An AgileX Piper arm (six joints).
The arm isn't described. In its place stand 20 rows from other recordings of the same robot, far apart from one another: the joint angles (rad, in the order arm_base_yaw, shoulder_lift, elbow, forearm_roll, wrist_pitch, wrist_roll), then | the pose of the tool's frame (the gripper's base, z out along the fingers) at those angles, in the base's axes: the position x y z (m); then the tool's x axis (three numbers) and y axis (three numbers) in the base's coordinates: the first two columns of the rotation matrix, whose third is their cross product.
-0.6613 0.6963 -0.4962 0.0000 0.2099 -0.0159 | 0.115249, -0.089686, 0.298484, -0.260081, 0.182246, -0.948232, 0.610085, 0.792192, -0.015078
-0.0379 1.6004 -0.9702 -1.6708 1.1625 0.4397 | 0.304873, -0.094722, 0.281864, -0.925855, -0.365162, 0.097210, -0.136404, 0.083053, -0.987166
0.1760 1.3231 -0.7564 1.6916 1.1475 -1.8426 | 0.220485, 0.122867, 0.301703, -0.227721, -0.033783, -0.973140, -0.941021, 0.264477, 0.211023
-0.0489 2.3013 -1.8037 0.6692 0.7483 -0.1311 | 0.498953, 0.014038, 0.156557, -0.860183, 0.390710, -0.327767, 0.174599, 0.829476, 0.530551
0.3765 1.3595 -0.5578 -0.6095 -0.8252 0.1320 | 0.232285, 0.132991, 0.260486, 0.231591, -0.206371, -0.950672, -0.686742, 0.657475, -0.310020
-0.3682 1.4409 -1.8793 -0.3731 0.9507 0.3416 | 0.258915, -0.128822, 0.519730, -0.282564, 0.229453, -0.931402, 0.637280, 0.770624, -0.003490
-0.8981 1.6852 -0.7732 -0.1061 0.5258 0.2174 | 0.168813, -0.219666, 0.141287, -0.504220, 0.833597, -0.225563, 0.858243, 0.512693, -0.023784
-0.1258 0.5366 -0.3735 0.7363 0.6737 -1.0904 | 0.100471, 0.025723, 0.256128, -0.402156, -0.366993, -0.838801, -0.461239, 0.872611, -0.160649
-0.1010 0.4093 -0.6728 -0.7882 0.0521 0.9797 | 0.070021, -0.010474, 0.405690, 0.327507, 0.158654, -0.931433, 0.074521, 0.978393, 0.192856
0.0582 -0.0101 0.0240 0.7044 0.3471 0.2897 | 0.051504, 0.023081, 0.181794, -0.334496, 0.783128, -0.524236, 0.004052, 0.557469, 0.830188
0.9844 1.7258 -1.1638 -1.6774 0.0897 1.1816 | 0.225784, 0.325210, 0.260312, 0.155713, -0.622591, -0.766899, -0.809023, 0.365081, -0.460650
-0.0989 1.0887 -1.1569 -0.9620 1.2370 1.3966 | 0.176808, -0.088420, 0.407688, 0.019466, 0.517249, -0.855613, 0.944201, 0.271917, 0.185865
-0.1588 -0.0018 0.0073 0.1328 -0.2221 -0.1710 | 0.051415, -0.010922, 0.230530, 0.285667, -0.087672, -0.954310, 0.197564, 0.979804, -0.030875
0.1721 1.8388 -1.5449 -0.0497 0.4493 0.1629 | 0.427990, 0.072400, 0.299692, -0.614567, 0.012767, -0.788761, -0.082507, 0.993345, 0.080363
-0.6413 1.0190 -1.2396 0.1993 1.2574 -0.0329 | 0.146152, -0.087724, 0.408286, -0.633958, 0.509183, -0.582090, 0.517758, 0.838543, 0.169623
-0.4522 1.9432 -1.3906 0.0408 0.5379 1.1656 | 0.380057, -0.182507, 0.202408, 0.123512, 0.976222, -0.178141, 0.861331, -0.016316, 0.507781
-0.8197 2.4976 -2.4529 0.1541 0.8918 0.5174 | 0.389213, -0.400947, 0.226803, -0.029217, 0.870250, -0.491743, 0.842565, 0.286128, 0.456306
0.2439 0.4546 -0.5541 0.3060 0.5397 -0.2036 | 0.084452, 0.035533, 0.320519, -0.339167, -0.022277, -0.940462, -0.360559, 0.926453, 0.108086
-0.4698 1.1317 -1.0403 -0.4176 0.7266 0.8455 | 0.197123, -0.127579, 0.360416, -0.177156, 0.631530, -0.754842, 0.821357, 0.517412, 0.240121
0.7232 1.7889 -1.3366 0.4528 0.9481 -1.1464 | 0.253527, 0.266936, 0.240324, 0.074023, -0.887566, -0.454694, -0.997008, -0.076050, -0.013860
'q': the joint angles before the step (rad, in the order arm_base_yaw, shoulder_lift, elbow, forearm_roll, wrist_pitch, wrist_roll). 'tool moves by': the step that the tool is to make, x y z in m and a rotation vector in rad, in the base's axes. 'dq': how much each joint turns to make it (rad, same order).
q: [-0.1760, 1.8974, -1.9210, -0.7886, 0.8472, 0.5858]
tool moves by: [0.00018, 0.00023, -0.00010, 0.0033, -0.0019, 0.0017]
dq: [0.0000, 0.0000, 0.0001, 0.0037, -0.0019, 0.0000]
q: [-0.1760, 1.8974, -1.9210, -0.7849, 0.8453, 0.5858]
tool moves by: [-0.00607, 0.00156, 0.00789, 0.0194, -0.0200, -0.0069]
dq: [0.0000, -0.0214, 0.0001, 0.0187, 0.0103, 0.0044]
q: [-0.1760, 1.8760, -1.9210, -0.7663, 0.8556, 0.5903]
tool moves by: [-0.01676, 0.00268, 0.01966, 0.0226, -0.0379, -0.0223]
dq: [0.0000, -0.0540, 0.0022, 0.0194, 0.0316, 0.0087]
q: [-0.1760, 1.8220, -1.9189, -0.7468, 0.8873, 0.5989]
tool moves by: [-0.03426, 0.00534, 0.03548, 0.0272, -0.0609, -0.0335]
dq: [0.0000, -0.1011, 0.0000, 0.0286, 0.0617, 0.0000]
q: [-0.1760, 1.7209, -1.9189, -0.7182, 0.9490, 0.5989]
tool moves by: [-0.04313, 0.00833, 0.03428, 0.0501, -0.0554, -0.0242]
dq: [0.0000, -0.1164, 0.0000, 0.0554, 0.0815, -0.0144]
